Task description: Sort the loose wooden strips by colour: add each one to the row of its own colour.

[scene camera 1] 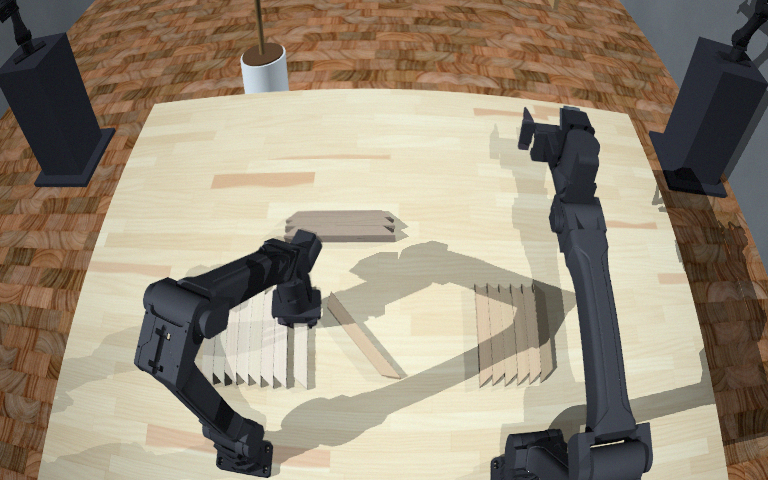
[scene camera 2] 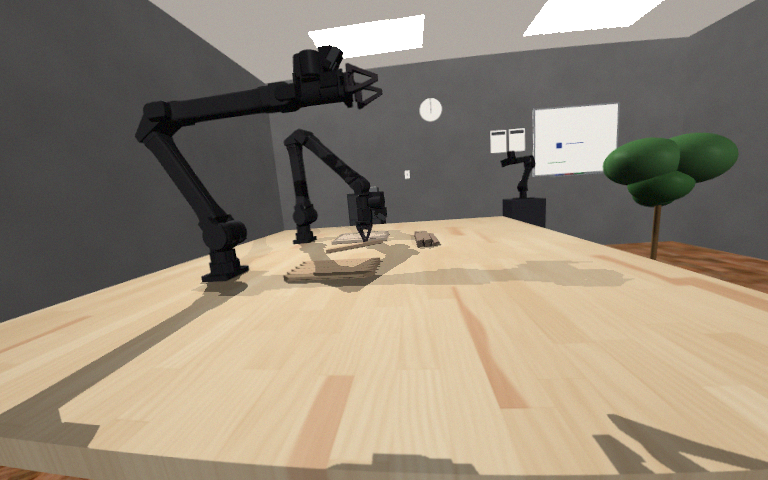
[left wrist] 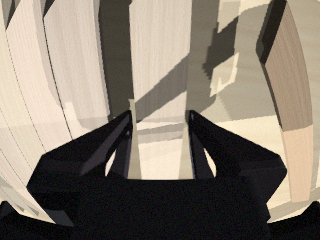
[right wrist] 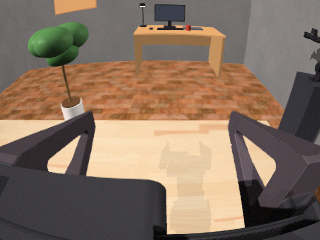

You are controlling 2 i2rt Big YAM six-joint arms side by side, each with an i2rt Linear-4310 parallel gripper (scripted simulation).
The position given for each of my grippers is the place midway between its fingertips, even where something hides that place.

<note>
In view: my left gripper [scene camera 1: 301, 326], my right gripper [scene camera 2: 380, 85] and a tan strip [scene camera 1: 349, 325].
My left gripper is seen too in the left wrist view [left wrist: 160, 118]. My right gripper also shows in scene camera 1 [scene camera 1: 548, 112] and in the right wrist view [right wrist: 161, 118]. The right wrist view does not show the tan strip: it is out of frame.
</note>
